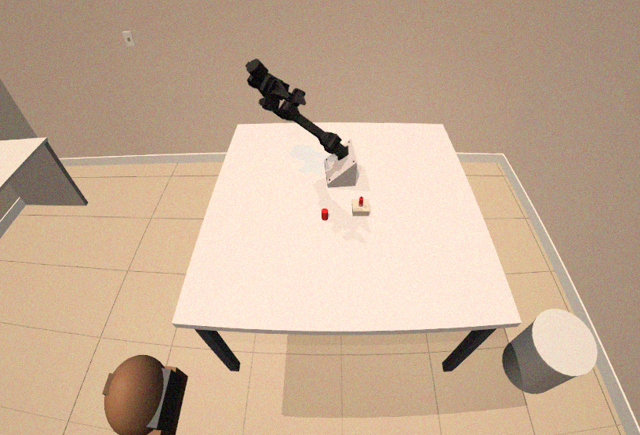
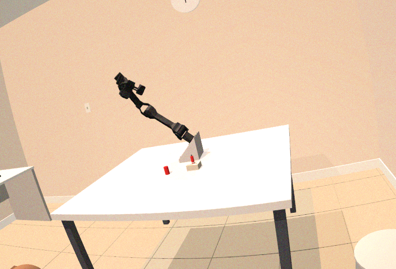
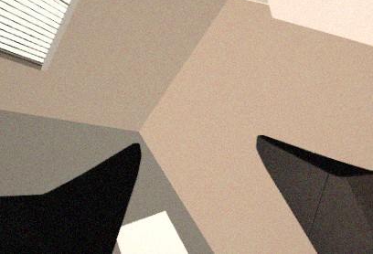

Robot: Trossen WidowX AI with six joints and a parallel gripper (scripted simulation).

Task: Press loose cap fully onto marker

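The red cap is 55 cm below my gripper tip, 9 cm to the left of it and 3 cm ahead of it. The rest, counted from my gripper tip: holder block: 55 cm below, 25 cm to the left, 3 cm behind.
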